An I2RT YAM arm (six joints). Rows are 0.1 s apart.
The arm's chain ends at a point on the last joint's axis. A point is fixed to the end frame.
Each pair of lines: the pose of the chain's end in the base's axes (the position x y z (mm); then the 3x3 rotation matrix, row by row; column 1 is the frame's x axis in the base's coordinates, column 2 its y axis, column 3 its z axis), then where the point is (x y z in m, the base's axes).
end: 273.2, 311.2, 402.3; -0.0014, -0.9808, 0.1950; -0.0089, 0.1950, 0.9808; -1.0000, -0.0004, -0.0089
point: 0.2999 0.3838 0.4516
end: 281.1, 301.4, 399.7; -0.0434, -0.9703, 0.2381; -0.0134, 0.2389, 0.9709; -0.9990, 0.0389, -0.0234
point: 0.3130 0.3730 0.4474
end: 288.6, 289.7, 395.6; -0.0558, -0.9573, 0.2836; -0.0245, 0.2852, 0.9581; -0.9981, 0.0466, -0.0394
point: 0.3244 0.3603 0.4420
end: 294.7, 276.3, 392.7; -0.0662, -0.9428, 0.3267; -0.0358, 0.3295, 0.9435; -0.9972, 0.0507, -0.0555
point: 0.3342 0.3458 0.4377
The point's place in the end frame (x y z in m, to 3 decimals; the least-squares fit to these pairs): -0.050 -0.012 0.076
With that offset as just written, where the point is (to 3 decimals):
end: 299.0, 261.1, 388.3; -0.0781, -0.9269, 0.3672; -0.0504, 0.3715, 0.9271; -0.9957, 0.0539, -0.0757
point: 0.342 0.330 0.432
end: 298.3, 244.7, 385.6; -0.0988, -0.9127, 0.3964; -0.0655, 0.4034, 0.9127; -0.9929, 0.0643, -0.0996
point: 0.344 0.312 0.427
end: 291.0, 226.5, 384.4; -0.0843, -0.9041, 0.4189; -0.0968, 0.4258, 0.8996; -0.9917, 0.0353, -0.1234
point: 0.338 0.295 0.424
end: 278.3, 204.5, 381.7; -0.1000, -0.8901, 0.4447; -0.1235, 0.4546, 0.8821; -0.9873, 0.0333, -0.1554
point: 0.328 0.272 0.419
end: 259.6, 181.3, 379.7; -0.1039, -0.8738, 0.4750; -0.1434, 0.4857, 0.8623; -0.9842, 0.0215, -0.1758
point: 0.311 0.248 0.415
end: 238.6, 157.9, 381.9; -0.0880, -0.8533, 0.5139; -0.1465, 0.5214, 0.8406; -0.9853, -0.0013, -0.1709
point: 0.292 0.223 0.418
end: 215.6, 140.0, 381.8; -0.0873, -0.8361, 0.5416; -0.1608, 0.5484, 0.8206; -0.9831, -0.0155, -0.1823
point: 0.271 0.204 0.417
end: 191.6, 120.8, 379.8; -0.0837, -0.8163, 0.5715; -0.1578, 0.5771, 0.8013; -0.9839, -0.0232, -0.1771
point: 0.249 0.183 0.416
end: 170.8, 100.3, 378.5; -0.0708, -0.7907, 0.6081; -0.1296, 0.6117, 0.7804; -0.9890, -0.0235, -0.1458
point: 0.230 0.159 0.417
